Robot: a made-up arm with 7 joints. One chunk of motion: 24 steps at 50 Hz.
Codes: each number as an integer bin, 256 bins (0 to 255) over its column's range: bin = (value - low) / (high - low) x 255, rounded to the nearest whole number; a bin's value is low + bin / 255 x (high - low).
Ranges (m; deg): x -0.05..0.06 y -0.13..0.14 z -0.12..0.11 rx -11..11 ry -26..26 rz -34..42
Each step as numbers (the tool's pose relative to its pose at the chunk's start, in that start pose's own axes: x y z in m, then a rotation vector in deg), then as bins.
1 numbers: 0.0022 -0.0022 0.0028 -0.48 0.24 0.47
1 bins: 121 121 136 122 129 116
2 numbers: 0.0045 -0.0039 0.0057 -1.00 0.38 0.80
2 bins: 126 119 139 116 129 117
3 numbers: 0.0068 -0.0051 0.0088 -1.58 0.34 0.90
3 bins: 132 118 143 109 129 117
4 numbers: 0.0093 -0.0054 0.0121 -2.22 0.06 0.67
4 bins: 137 118 146 102 128 116
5 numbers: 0.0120 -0.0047 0.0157 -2.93 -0.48 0.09
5 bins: 144 118 150 94 125 114
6 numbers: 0.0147 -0.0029 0.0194 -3.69 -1.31 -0.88
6 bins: 150 120 155 85 121 111
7 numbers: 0.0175 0.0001 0.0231 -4.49 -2.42 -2.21
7 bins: 156 123 159 75 116 107
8 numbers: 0.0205 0.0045 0.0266 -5.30 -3.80 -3.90
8 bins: 163 127 163 66 109 101
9 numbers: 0.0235 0.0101 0.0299 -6.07 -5.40 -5.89
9 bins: 170 132 166 57 101 94
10 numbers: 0.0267 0.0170 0.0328 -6.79 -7.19 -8.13
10 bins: 178 139 169 49 92 87
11 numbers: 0.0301 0.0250 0.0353 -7.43 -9.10 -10.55
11 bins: 186 146 172 41 83 79
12 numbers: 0.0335 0.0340 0.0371 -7.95 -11.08 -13.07
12 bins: 194 155 174 35 73 70
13 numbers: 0.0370 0.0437 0.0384 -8.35 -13.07 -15.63
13 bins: 202 164 176 31 63 62
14 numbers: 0.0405 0.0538 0.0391 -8.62 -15.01 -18.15
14 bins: 210 174 176 28 54 53
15 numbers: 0.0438 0.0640 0.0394 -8.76 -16.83 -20.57
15 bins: 217 183 177 26 45 45
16 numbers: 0.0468 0.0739 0.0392 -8.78 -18.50 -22.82
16 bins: 224 193 177 26 37 38
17 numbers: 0.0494 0.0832 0.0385 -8.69 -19.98 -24.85
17 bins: 230 201 176 27 30 31
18 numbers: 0.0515 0.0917 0.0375 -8.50 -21.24 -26.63
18 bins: 235 209 175 29 23 25
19 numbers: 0.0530 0.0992 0.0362 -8.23 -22.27 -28.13
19 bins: 239 216 173 32 18 20
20 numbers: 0.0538 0.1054 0.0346 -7.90 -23.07 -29.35
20 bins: 241 222 171 36 14 16
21 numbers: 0.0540 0.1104 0.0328 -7.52 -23.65 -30.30
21 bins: 241 227 169 40 12 12
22 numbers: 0.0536 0.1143 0.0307 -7.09 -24.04 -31.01
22 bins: 240 231 167 45 10 10
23 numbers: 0.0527 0.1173 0.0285 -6.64 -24.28 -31.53
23 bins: 238 234 165 51 8 8
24 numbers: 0.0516 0.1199 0.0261 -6.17 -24.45 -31.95
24 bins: 236 236 162 56 8 7
